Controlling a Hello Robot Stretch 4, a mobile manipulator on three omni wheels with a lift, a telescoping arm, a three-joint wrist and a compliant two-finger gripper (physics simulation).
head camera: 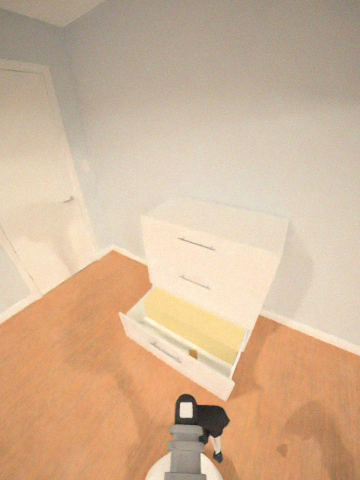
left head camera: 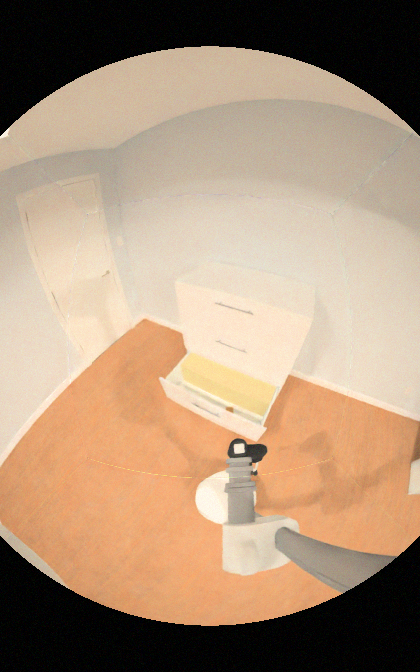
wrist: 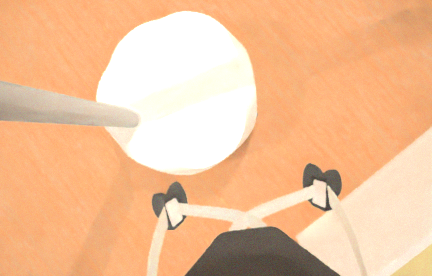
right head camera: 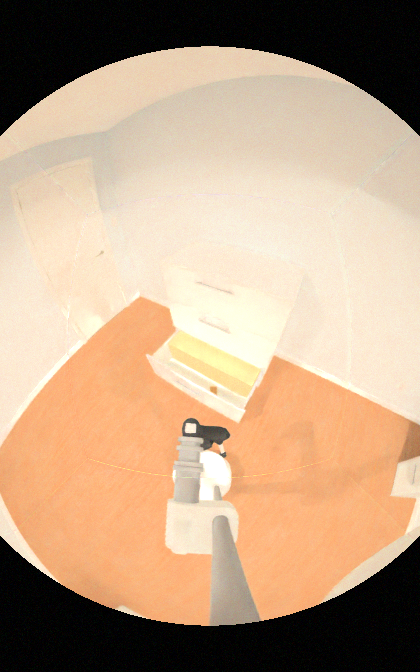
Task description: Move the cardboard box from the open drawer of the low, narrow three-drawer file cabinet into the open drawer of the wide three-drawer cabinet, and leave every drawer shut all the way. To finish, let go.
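Pixels of known places: gripper, between the fingertips: (wrist: 243,188); robot's base, origin of its link: (wrist: 189,101).
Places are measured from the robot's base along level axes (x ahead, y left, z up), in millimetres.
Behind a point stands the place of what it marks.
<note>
The small brown cardboard box (head camera: 193,354) {x 711, y -54, z 124 mm} (left head camera: 229,409) (right head camera: 213,390) lies in the open bottom drawer (head camera: 205,375) {x 533, y -122, z 238 mm} (left head camera: 180,397) (right head camera: 220,406) of the wide white cabinet (head camera: 220,265) {x 929, y -202, z 808 mm} (left head camera: 240,327) (right head camera: 235,305), between the drawer front and a long yellow block. The cabinet's upper two drawers look shut. My gripper (wrist: 243,188) {x 211, y -87, z 540 mm} (head camera: 211,448) is open and empty, in front of the drawer and outside it; its fingertips stand apart over the floor in the wrist view. Part of a low white unit with a handle, apparently the file cabinet (right head camera: 406,477), shows at the right edge; its drawers cannot be judged.
The yellow block (head camera: 195,322) {x 879, y -68, z 279 mm} (left head camera: 227,385) (right head camera: 215,360) fills the back of the open drawer. My white round base (wrist: 180,90) {x 15, y 9, z 187 mm} (right head camera: 218,472) stands on the wooden floor near the gripper. A door (head camera: 35,175) {x 1683, y 1421, z 1210 mm} is at the left, and a wall stands behind the wide cabinet.
</note>
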